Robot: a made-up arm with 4 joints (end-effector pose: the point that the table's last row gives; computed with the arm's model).
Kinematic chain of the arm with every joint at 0, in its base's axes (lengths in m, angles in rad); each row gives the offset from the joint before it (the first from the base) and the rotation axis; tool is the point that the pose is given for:
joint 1: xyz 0 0 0.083 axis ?
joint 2: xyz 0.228 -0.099 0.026 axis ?
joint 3: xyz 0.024 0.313 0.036 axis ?
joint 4: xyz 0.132 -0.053 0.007 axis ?
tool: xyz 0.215 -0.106 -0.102
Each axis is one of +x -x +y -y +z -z.
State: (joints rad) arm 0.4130 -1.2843 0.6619 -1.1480
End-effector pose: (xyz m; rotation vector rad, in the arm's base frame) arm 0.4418 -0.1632 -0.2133 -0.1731 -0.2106 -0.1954
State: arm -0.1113 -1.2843 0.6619 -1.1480
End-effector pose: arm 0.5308 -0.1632 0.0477 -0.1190 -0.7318 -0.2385
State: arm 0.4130 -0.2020 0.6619 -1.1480
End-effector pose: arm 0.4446 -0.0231 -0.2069 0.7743 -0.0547 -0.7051
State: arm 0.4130 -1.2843 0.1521 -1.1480
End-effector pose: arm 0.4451 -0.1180 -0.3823 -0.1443 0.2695 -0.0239
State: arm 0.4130 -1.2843 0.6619 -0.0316
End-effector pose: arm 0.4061 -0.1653 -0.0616 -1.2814 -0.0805 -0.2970
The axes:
joint 1: +y
joint 2: +x
joint 3: -z
joint 4: -x

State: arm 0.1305 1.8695 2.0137 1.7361
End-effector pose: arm -0.0153 -0.2731 0.1182 0.1177 2.0886 0.4677
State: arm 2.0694 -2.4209 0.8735 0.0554
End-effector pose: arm -0.0750 -0.0899 -0.2732 -1.3982 0.1322 1.5915
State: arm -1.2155 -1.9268 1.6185 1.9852
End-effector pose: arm 0.0555 0.0807 0.2031 0.3125 -0.4622 2.6798
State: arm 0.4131 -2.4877 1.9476 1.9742
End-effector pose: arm -0.0299 -0.0122 -0.0512 1.5936 0.7354 1.8417
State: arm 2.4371 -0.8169 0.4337 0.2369
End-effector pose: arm -0.3731 -0.1192 -0.2365 -0.9406 1.9983 1.0102
